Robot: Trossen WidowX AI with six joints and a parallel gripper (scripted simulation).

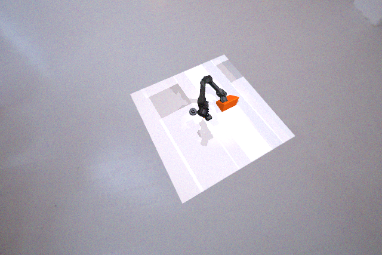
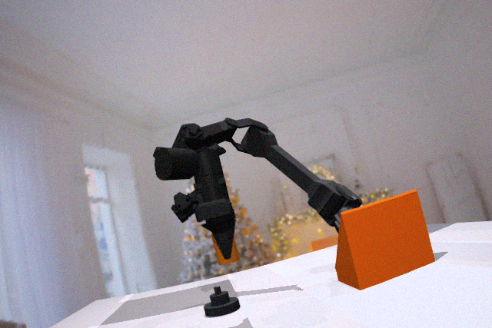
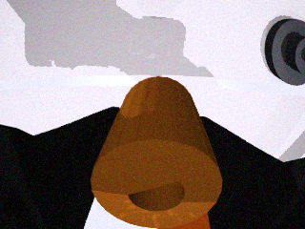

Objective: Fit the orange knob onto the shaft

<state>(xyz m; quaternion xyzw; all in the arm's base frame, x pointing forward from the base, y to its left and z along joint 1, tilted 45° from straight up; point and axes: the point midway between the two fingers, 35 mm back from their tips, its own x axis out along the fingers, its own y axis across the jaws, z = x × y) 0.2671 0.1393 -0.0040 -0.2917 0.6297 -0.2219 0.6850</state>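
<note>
The dark pedestal lies 16 cm to the right of my gripper tip, 11 cm below it and 6 cm ahead of it. Round my gripper tip: orange knob 2 cm above.
</note>
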